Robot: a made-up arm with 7 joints. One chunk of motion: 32 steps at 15 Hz.
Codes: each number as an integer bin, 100 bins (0 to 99) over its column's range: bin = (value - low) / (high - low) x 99, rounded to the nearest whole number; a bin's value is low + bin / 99 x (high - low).
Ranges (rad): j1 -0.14..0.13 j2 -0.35..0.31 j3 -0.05..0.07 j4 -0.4..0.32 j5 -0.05..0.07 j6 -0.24..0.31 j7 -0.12..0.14
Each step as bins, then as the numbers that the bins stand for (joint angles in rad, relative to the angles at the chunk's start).
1 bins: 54 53 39 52 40 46 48
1 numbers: 0.0073 0.0033 -0.0027 -0.0218 -0.0015 0.0156 0.0061
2 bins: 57 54 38 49 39 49 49
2 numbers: 0.0155 0.0100 -0.0039 -0.0436 -0.0027 0.0322 0.0087
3 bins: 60 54 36 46 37 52 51
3 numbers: 0.0236 0.0100 -0.0064 -0.0655 -0.0052 0.0489 0.0139
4 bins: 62 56 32 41 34 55 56
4 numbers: 0.0291 0.0233 -0.0112 -0.1018 -0.0088 0.0656 0.0271
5 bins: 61 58 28 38 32 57 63
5 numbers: 0.0264 0.0367 -0.0161 -0.1236 -0.0112 0.0767 0.0455
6 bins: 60 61 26 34 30 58 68
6 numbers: 0.0236 0.0567 -0.0185 -0.1527 -0.0136 0.0822 0.0586
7 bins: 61 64 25 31 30 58 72
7 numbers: 0.0264 0.0767 -0.0197 -0.1745 -0.0136 0.0822 0.0691
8 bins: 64 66 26 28 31 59 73
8 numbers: 0.0345 0.0900 -0.0185 -0.1964 -0.0124 0.0878 0.0717
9 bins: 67 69 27 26 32 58 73
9 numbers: 0.0427 0.1100 -0.0173 -0.2109 -0.0112 0.0822 0.0717
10 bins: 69 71 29 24 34 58 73
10 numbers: 0.0482 0.1233 -0.0148 -0.2255 -0.0088 0.0822 0.0717
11 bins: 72 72 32 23 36 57 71
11 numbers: 0.0564 0.1300 -0.0112 -0.2327 -0.0064 0.0767 0.0665
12 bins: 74 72 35 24 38 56 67
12 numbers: 0.0618 0.1300 -0.0076 -0.2255 -0.0039 0.0711 0.0560
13 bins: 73 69 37 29 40 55 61
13 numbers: 0.0591 0.1100 -0.0052 -0.1891 -0.0015 0.0656 0.0402
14 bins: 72 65 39 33 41 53 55
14 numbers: 0.0564 0.0833 -0.0027 -0.1600 -0.0003 0.0544 0.0244
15 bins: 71 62 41 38 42 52 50
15 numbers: 0.0536 0.0633 -0.0003 -0.1236 0.0009 0.0489 0.0113
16 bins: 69 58 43 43 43 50 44
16 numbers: 0.0482 0.0367 0.0021 -0.0873 0.0021 0.0378 -0.0044
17 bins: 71 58 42 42 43 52 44
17 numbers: 0.0536 0.0367 0.0009 -0.0945 0.0021 0.0489 -0.0044
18 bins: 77 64 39 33 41 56 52
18 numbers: 0.0700 0.0767 -0.0027 -0.1600 -0.0003 0.0711 0.0166
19 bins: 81 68 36 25 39 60 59
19 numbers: 0.0809 0.1033 -0.0064 -0.2182 -0.0027 0.0933 0.0349
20 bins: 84 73 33 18 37 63 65
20 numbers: 0.0891 0.1367 -0.0100 -0.2691 -0.0052 0.1100 0.0507
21 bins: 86 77 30 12 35 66 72
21 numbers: 0.0945 0.1633 -0.0136 -0.3127 -0.0076 0.1267 0.0691
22 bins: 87 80 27 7 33 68 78
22 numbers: 0.0973 0.1833 -0.0173 -0.3491 -0.0100 0.1378 0.0848
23 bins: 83 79 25 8 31 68 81
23 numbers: 0.0864 0.1767 -0.0197 -0.3418 -0.0124 0.1378 0.0927
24 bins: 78 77 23 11 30 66 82
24 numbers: 0.0727 0.1633 -0.0221 -0.3200 -0.0136 0.1267 0.0954
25 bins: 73 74 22 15 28 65 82
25 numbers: 0.0591 0.1433 -0.0233 -0.2909 -0.0161 0.1211 0.0954
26 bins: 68 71 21 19 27 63 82
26 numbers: 0.0455 0.1233 -0.0245 -0.2618 -0.0173 0.1100 0.0954
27 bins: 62 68 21 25 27 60 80
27 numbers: 0.0291 0.1033 -0.0245 -0.2182 -0.0173 0.0933 0.0901
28 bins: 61 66 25 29 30 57 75
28 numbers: 0.0264 0.0900 -0.0197 -0.1891 -0.0136 0.0767 0.0770
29 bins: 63 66 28 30 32 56 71
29 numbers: 0.0318 0.0900 -0.0161 -0.1818 -0.0112 0.0711 0.0665
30 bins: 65 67 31 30 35 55 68
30 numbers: 0.0373 0.0967 -0.0124 -0.1818 -0.0076 0.0656 0.0586
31 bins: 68 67 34 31 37 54 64
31 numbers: 0.0455 0.0967 -0.0088 -0.1745 -0.0052 0.0600 0.0481
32 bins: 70 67 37 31 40 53 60
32 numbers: 0.0509 0.0967 -0.0052 -0.1745 -0.0015 0.0544 0.0376
